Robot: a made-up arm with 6 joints. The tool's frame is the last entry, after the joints.
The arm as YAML. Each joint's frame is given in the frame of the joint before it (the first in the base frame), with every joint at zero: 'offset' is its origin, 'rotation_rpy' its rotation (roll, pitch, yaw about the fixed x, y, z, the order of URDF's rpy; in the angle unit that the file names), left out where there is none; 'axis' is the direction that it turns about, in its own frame. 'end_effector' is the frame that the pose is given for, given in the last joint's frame.
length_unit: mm
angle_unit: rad
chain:
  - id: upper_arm
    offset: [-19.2, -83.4, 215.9]
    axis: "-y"
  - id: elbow
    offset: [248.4, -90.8, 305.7]
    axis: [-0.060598, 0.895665, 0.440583]
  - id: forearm
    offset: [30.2, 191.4, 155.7]
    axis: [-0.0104, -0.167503, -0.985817]
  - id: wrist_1
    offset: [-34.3, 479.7, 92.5]
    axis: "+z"
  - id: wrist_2
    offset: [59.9, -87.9, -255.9]
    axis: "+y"
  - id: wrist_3
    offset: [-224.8, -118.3, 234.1]
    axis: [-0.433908, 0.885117, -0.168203]
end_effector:
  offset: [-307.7, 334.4, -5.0]
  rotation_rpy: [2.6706, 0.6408, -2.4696]
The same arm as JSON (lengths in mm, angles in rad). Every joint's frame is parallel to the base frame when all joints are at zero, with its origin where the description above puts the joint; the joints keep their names.
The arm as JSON. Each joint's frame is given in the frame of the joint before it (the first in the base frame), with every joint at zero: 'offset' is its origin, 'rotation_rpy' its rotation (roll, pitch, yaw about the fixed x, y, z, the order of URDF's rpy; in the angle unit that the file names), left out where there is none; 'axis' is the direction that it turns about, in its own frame. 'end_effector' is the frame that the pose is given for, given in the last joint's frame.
{"length_unit": "mm", "angle_unit": "rad", "chain": [{"id": "upper_arm", "offset": [-19.2, -83.4, 215.9], "axis": "-y"}, {"id": "elbow", "offset": [248.4, -90.8, 305.7], "axis": [-0.060598, 0.895665, 0.440583]}, {"id": "forearm", "offset": [30.2, 191.4, 155.7], "axis": [-0.0104, -0.167503, -0.985817]}, {"id": "wrist_1", "offset": [-34.3, 479.7, 92.5], "axis": "+z"}, {"id": "wrist_2", "offset": [59.9, -87.9, -255.9], "axis": "+y"}, {"id": "wrist_3", "offset": [-224.8, -118.3, 234.1], "axis": [-0.433908, 0.885117, -0.168203]}], "end_effector": {"offset": [-307.7, 334.4, -5.0], "rotation_rpy": [2.6706, 0.6408, -2.4696]}}
